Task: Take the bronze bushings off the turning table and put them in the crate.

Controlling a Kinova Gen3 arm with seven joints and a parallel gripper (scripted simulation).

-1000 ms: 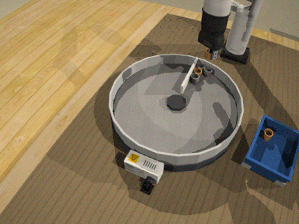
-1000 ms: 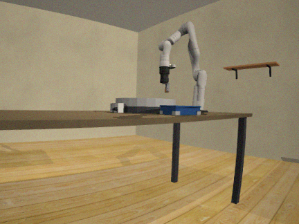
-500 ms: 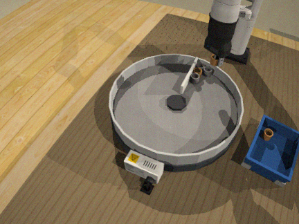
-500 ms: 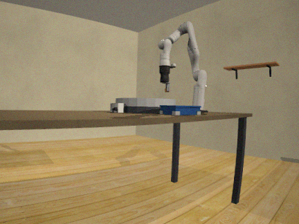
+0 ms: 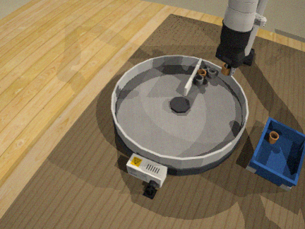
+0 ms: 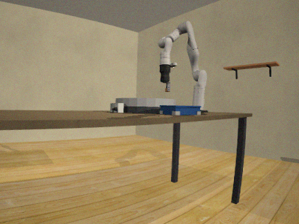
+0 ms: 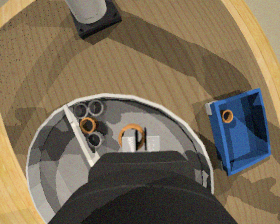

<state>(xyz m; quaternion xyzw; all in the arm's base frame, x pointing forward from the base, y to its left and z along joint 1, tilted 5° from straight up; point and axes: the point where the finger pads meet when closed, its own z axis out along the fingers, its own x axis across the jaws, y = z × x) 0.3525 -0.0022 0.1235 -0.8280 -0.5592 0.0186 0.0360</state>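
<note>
Right now the blue crate is 12 cm ahead of my hand, 23 cm to the left of it and 14 cm below it. Round my hand: turning table 11 cm ahead, 11 cm to the right, 12 cm below.
</note>
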